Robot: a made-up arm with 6 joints.
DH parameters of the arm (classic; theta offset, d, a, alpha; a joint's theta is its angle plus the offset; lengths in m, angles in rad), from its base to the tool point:
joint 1: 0 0.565 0.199 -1.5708
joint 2: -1.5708 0 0.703 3.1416
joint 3: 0 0 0.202 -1.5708
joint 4: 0 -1.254 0 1.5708
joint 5: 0 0 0 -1.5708
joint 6: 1.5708 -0.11 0 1.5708
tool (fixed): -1.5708 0 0 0
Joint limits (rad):
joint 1: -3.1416..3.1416
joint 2: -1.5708..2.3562
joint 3: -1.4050..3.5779
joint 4: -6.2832..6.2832
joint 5: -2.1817..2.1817
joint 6: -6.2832..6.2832
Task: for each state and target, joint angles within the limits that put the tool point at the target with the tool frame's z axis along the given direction. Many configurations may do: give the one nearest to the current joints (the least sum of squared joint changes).
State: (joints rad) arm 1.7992 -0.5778 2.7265 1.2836 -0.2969 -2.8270
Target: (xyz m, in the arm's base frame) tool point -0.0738 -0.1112 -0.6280 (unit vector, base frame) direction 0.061 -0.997 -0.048
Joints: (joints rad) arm 0.9582 -1.3728 3.4568 0.8177 -0.0441 -3.2857
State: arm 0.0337 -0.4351 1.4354 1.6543 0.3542 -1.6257
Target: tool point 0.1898 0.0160 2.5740 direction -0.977 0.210 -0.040
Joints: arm -0.1526 0.3406 1.9476 1.6212 0.4187 -1.5613
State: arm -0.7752 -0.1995 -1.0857 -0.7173 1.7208 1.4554
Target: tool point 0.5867 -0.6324 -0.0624 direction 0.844 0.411 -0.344
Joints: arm -0.7776 0.4704 -1.0688 -0.3644 1.4772 1.9341
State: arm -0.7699 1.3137 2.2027 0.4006 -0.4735 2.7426
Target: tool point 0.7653 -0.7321 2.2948 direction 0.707 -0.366 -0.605
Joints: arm -0.7511 0.9782 2.2256 0.3128 -0.3876 2.6324
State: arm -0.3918 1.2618 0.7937 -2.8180 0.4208 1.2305
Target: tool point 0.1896 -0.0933 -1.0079 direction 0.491 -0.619 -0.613
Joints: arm -0.2660 2.0986 -0.0486 -2.3520 0.5403 1.9016
